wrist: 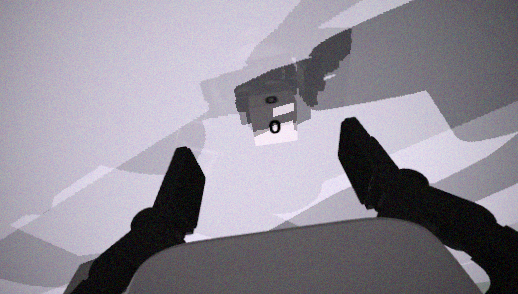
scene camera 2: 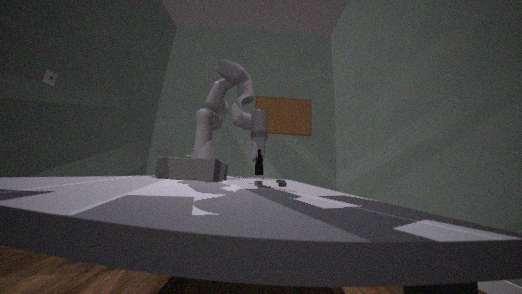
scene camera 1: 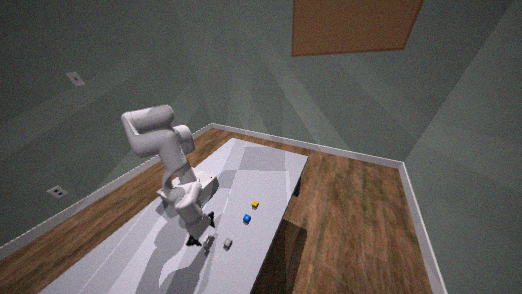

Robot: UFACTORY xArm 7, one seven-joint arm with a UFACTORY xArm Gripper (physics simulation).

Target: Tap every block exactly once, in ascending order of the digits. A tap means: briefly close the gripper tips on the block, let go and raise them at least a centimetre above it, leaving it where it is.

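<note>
A white block marked 0 (wrist: 276,135) (scene camera 1: 208,242) (scene camera 2: 258,183) sits on the table, partly in shadow. My gripper (scene camera 1: 206,234) (scene camera 2: 259,173) (wrist: 266,150) is wide open and empty, pointing down above the white block. In the wrist view the block appears between and slightly beyond the fingertips. A grey block (scene camera 1: 227,243) sits beside the white one in scene camera 1. A blue block (scene camera 1: 247,218) and a yellow block (scene camera 1: 255,204) lie farther back. In scene camera 2 the yellow block (scene camera 2: 279,181) partly shows in a small cluster. Digits on these other blocks are not readable.
The white table (scene camera 1: 265,182) (scene camera 2: 150,205) carries patches of light and shadow. The arm's base box (scene camera 2: 187,169) stands on it, behind and left of the gripper in scene camera 2. The table's long edge runs to the right of the blocks in scene camera 1.
</note>
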